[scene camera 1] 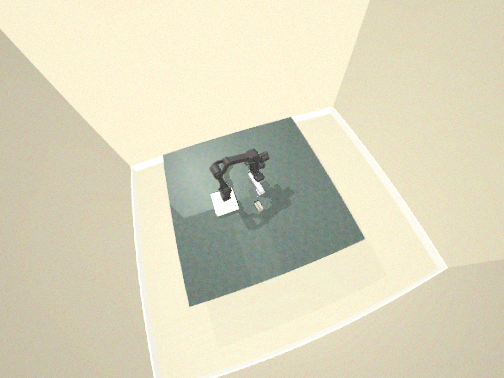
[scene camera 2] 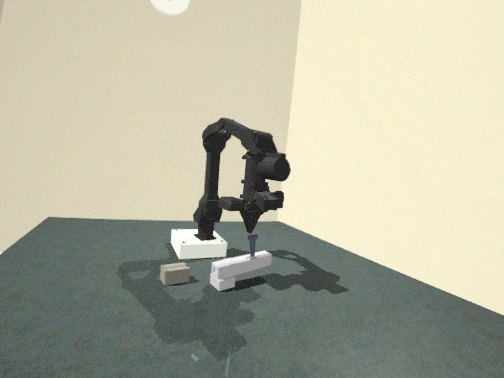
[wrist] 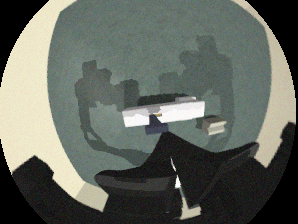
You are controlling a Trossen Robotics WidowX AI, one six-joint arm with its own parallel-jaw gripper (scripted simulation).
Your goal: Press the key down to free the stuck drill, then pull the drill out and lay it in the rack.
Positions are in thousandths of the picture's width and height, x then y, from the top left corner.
Scene:
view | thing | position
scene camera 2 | gripper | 495, 618
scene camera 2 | fixture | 445, 737
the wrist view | gripper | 555, 605
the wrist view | fixture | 616, 484

